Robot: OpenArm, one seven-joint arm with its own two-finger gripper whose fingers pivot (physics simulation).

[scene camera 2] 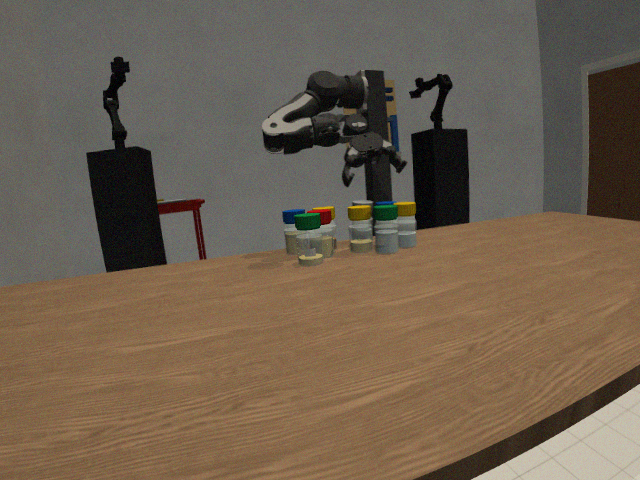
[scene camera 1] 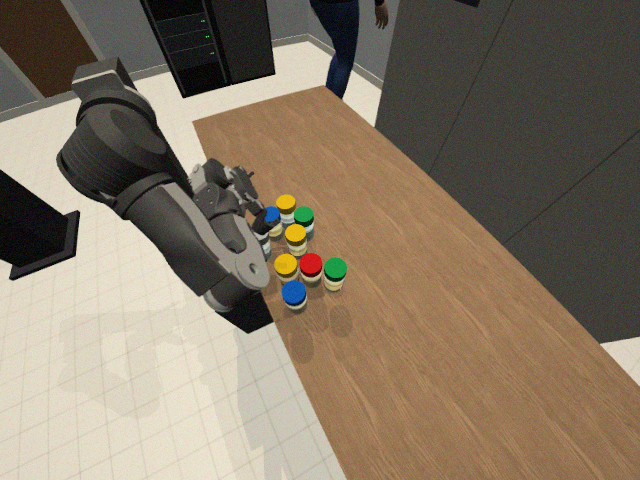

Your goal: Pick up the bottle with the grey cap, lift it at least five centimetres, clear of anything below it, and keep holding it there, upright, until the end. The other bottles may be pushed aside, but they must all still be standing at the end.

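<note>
The grey-capped bottle stands at the table's near-arm edge; in the scene camera 1 view a finger and the arm partly hide it, and in the scene camera 2 view a yellow-capped bottle hides most of it. My gripper is open and empty, with its fingers pointing down above the bottles' caps. In the scene camera 2 view the grey cap lies below the gap between the fingertips, left of its middle. A blue-capped bottle stands beside the grey-capped one.
Close around stand other upright bottles: green-capped, yellow-capped, red-capped, another green-capped and another blue-capped. The wooden table ends close beside the group, on the arm's side.
</note>
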